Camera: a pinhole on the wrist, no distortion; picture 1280 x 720 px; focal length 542.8 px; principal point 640.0 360.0 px. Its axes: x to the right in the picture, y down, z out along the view. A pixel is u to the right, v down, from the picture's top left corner.
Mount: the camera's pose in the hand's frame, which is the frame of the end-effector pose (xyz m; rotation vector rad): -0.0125 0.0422 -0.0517 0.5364 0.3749 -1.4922
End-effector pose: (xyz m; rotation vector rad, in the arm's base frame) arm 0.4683 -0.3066 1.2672 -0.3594 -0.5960 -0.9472
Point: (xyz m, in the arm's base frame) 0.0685 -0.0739 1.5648
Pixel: 563.8 293.9
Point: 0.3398 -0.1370 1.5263
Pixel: 401.2 431.7
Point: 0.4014 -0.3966 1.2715
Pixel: 1231.7 613.2
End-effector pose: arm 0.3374 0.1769 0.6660 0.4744 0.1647 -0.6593
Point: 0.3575 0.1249 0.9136
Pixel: 206.8 395.4
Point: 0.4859 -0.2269 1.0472
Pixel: 391.1 680.1
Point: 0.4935 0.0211 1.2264
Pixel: 40.9 514.2
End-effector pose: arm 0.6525 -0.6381 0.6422 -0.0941 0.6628 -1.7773
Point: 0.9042 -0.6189 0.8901
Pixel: 155.5 134.0
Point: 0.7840 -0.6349 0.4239
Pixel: behind the camera
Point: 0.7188 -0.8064 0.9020
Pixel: 439.2 540.7
